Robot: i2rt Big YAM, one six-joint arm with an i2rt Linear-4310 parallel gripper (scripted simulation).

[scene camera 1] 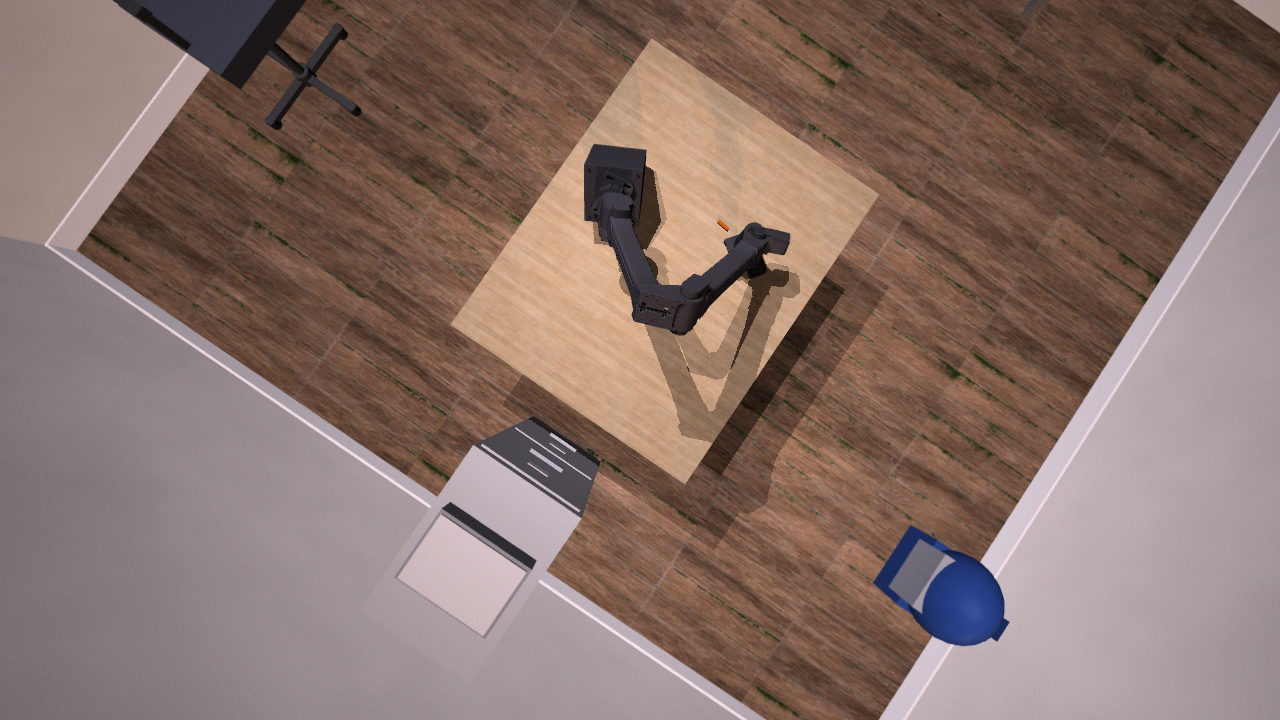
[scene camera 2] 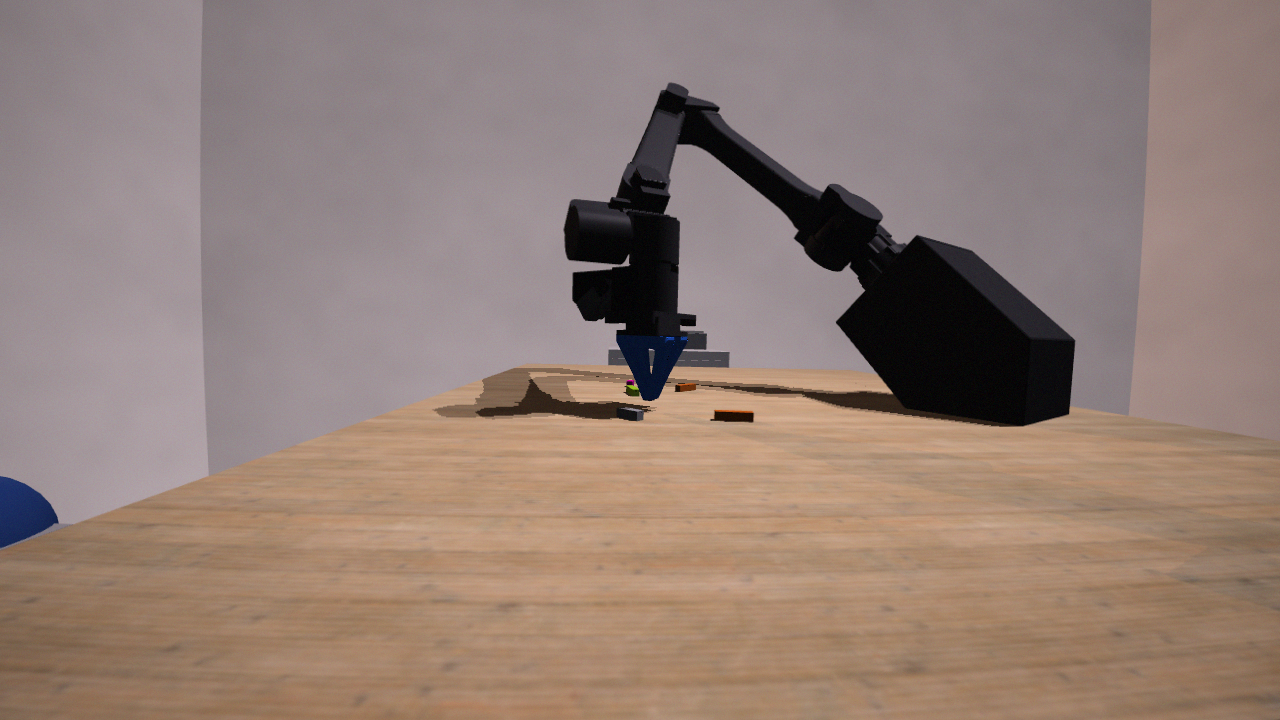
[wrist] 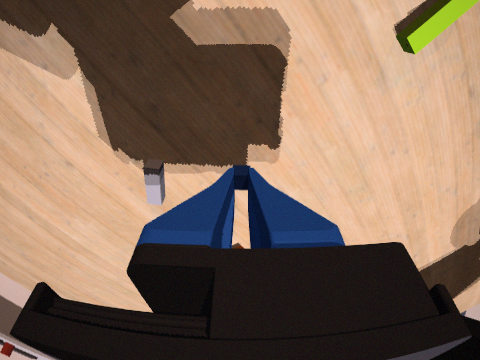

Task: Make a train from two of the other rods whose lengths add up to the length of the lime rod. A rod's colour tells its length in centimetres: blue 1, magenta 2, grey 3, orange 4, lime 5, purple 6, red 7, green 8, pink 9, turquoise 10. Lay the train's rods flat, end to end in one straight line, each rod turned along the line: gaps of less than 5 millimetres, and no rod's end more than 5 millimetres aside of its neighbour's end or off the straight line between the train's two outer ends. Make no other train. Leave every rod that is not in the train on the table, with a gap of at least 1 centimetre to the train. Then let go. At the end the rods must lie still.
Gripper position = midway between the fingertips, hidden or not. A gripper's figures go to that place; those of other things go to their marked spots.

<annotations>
My gripper point(wrist: 241, 177) is 0.13 m from the lens. A grey rod point(wrist: 154, 178): 0.14 m from the lens.
</annotations>
